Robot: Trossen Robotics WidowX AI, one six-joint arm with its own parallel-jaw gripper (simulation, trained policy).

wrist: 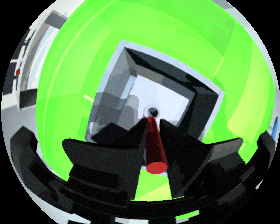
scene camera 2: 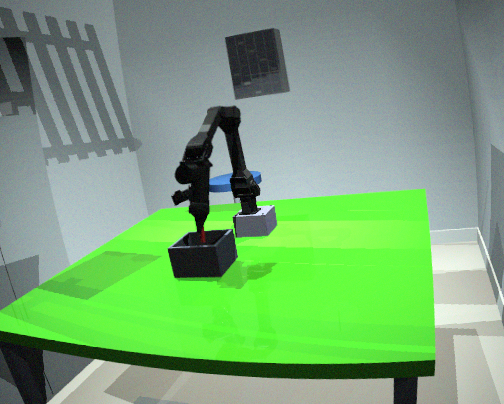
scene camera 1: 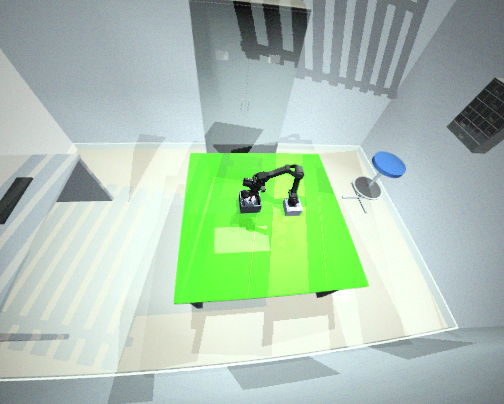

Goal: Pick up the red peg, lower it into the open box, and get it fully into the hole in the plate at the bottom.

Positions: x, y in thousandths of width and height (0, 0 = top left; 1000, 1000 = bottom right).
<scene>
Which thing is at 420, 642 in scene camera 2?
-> A dark box.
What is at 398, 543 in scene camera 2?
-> My gripper.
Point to a dark box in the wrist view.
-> At 462, 266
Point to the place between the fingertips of my gripper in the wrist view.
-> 545, 547
</scene>
